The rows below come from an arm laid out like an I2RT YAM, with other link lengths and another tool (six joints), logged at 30 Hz.
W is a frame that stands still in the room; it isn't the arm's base.
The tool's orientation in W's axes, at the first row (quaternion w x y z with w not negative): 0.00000 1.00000 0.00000 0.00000
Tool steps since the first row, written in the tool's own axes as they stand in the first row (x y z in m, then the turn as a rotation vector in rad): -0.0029 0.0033 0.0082 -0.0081 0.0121 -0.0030; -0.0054 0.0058 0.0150 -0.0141 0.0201 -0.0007; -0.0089 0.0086 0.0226 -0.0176 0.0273 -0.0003; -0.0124 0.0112 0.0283 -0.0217 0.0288 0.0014; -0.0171 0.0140 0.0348 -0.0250 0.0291 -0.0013; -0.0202 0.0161 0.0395 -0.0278 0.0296 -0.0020; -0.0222 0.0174 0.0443 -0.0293 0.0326 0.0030; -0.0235 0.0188 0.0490 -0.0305 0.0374 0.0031; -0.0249 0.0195 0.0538 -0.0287 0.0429 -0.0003; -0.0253 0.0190 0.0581 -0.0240 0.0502 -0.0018; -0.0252 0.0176 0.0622 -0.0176 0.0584 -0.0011; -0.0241 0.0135 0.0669 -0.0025 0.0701 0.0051
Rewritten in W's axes. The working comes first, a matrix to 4 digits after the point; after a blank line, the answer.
The tool's axes in the first row as the columns of a matrix, in W's axes (used below as rounded here):
1.0000 0.0000 0.0000
0.0000 -1.0000 0.0000
0.0000 0.0000 -1.0000

-0.0029 -0.0033 -0.0082 -0.0081 -0.0121 0.0030; -0.0054 -0.0058 -0.0150 -0.0141 -0.0201 0.0007; -0.0089 -0.0086 -0.0226 -0.0176 -0.0273 0.0003; -0.0124 -0.0112 -0.0283 -0.0217 -0.0288 -0.0014; -0.0171 -0.0140 -0.0348 -0.0250 -0.0291 0.0013; -0.0202 -0.0161 -0.0395 -0.0278 -0.0296 0.0020; -0.0222 -0.0174 -0.0443 -0.0293 -0.0326 -0.0030; -0.0235 -0.0188 -0.0490 -0.0305 -0.0374 -0.0031; -0.0249 -0.0195 -0.0538 -0.0287 -0.0429 0.0003; -0.0253 -0.0190 -0.0581 -0.0240 -0.0502 0.0018; -0.0252 -0.0176 -0.0622 -0.0176 -0.0584 0.0011; -0.0241 -0.0135 -0.0669 -0.0025 -0.0701 -0.0051
